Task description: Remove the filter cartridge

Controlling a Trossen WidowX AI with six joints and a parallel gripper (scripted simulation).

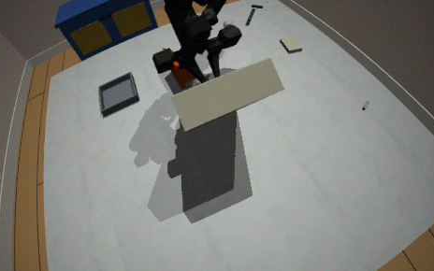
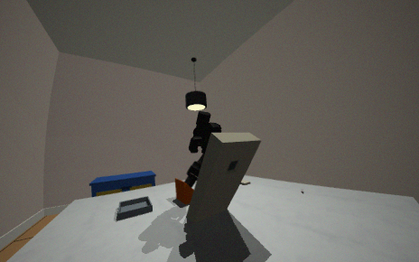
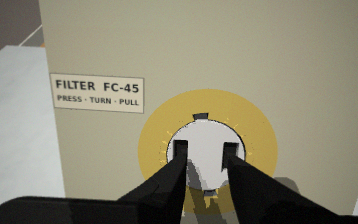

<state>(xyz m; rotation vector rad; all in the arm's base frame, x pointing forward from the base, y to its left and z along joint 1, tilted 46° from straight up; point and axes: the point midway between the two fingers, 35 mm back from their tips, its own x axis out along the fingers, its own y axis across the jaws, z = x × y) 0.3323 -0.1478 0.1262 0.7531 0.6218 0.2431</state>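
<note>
The round filter cartridge lies 20 mm ahead of my gripper tip and 10 mm below it. From my gripper tip the other things lie so: tan service panel: 90 mm below, 30 mm behind; tray: 420 mm behind, 270 mm to the right, 260 mm below; small grey bit: 500 mm to the left, 260 mm below, 100 mm ahead.
</note>
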